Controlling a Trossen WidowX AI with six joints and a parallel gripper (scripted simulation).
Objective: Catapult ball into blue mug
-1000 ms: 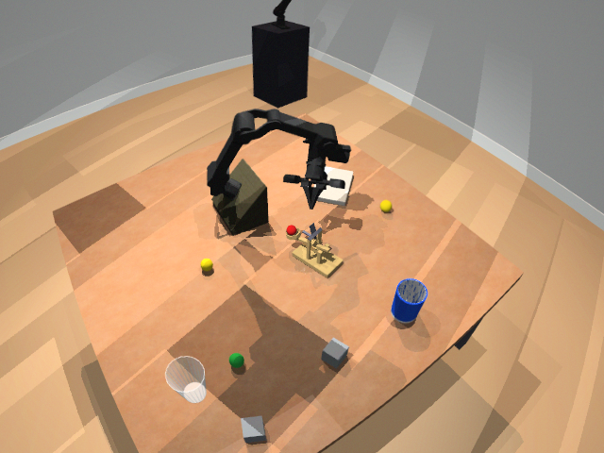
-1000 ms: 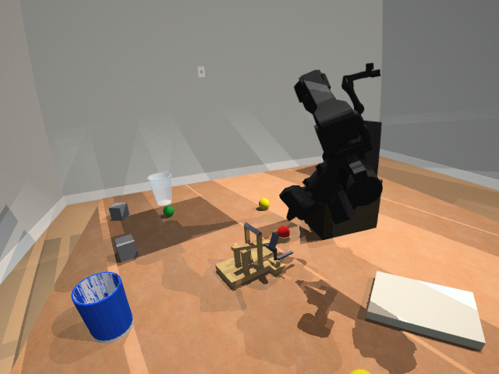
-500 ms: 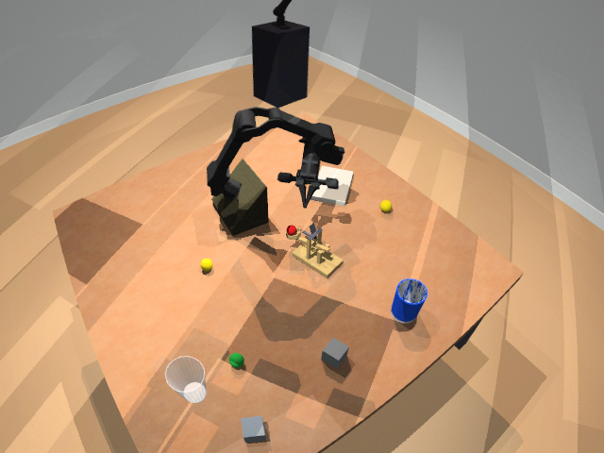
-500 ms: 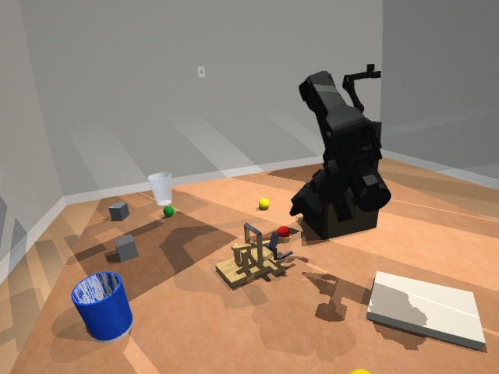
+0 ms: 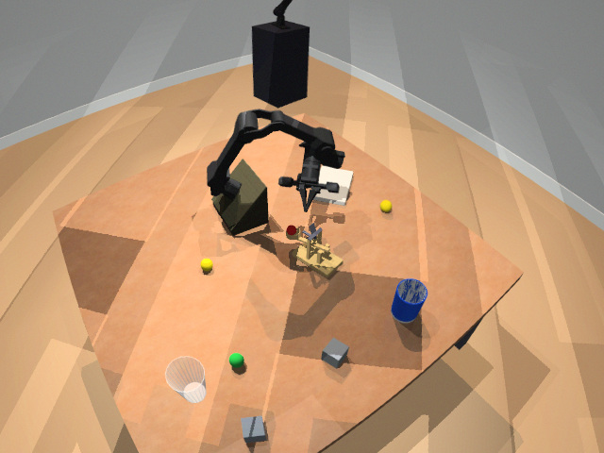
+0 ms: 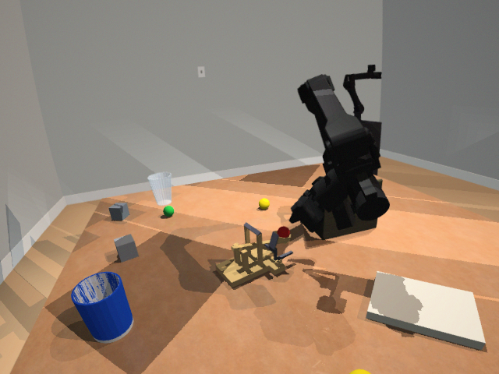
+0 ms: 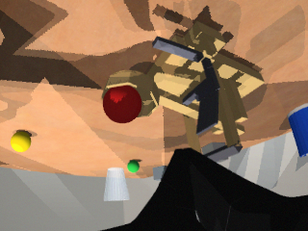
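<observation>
Right now my gripper tip is 10 mm past the red ball, 50 mm to the left of it and 60 mm above it. From my gripper tip the other things lie so: white slab: 130 mm behind, 270 mm to the left, 110 mm below; wooden catapult: 60 mm ahead, 30 mm to the right, 60 mm below; blue mug: 420 mm ahead, 10 mm to the left, 90 mm below.
</observation>
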